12 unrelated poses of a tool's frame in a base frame.
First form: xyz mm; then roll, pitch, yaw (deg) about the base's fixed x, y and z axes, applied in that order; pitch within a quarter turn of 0, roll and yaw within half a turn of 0.
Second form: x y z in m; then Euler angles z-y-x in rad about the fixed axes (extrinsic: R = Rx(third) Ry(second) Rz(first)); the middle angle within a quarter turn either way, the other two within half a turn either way. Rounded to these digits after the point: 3 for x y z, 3 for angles.
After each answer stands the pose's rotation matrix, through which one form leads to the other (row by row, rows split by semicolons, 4 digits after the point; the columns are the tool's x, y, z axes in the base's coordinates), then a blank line. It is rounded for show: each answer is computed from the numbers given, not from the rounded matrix.
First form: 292, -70, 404, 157.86, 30.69, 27.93
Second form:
0.292, -0.070, 0.404, -0.672, -0.244, 2.534
0.7598 0.6038 -0.2412; 0.4028 -0.7283 -0.5544; -0.5104 0.3241 -0.7965

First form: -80, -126, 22, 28.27, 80.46, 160.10
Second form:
-0.080, -0.126, 0.022, 1.779, -0.715, -1.376
-0.1558 -0.7390 -0.6555; 0.0564 -0.6692 0.7410; -0.9862 0.0785 0.1460

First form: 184, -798, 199, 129.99, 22.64, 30.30
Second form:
0.184, -0.798, 0.199, -0.628, 0.174, 2.217
0.7969 0.5789 0.1730; 0.4656 -0.4061 -0.7863; -0.3849 0.7071 -0.5931

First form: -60, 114, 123, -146.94, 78.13, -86.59
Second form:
-0.060, 0.114, 0.123, 1.557, 0.519, -1.771
0.0122 -0.8684 0.4958; -0.2053 0.4831 0.8512; -0.9786 -0.1122 -0.1724

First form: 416, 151, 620, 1.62, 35.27, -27.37
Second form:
0.416, 0.151, 0.620, -0.579, 0.523, 0.342
0.7250 0.4740 0.4996; -0.3753 0.8802 -0.2905; -0.5774 0.0231 0.8161

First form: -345, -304, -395, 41.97, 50.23, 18.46
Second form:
-0.345, -0.304, -0.395, -0.394, 0.854, 0.761
0.6068 0.2521 0.7538; 0.2026 0.8680 -0.4534; -0.7686 0.4278 0.4756

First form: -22, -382, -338, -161.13, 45.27, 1.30
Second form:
-0.022, -0.382, -0.338, 0.288, -0.747, -2.708
0.7036 -0.2082 -0.6794; 0.0160 -0.9512 0.3081; -0.7104 -0.2276 -0.6659

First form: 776, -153, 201, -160.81, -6.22, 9.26
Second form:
0.776, -0.153, 0.201, -0.188, 0.048, -2.793
0.9812 0.1871 0.0481; 0.1600 -0.9264 0.3409; 0.1083 -0.3268 -0.9389

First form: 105, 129, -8, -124.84, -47.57, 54.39
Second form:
0.105, 0.129, -0.008, -1.123, -0.435, -2.010
0.3928 0.8172 -0.4217; 0.5485 0.1599 0.8207; 0.7381 -0.5538 -0.3854

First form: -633, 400, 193, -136.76, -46.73, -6.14
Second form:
-0.633, 0.400, 0.193, -0.550, 0.644, -2.245
0.6815 0.4180 0.6007; -0.0733 -0.7777 0.6244; 0.7281 -0.4696 -0.4993

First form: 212, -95, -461, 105.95, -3.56, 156.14
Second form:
0.212, -0.095, -0.461, -2.962, 0.383, -1.871
-0.9128 0.1658 0.3733; 0.4037 0.2272 0.8862; 0.0621 0.9596 -0.2743

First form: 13, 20, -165, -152.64, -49.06, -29.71
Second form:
0.013, 0.020, -0.165, 0.239, 0.945, -3.028
0.5691 -0.1386 0.8105; -0.3248 -0.9434 0.0667; 0.7554 -0.3011 -0.5820

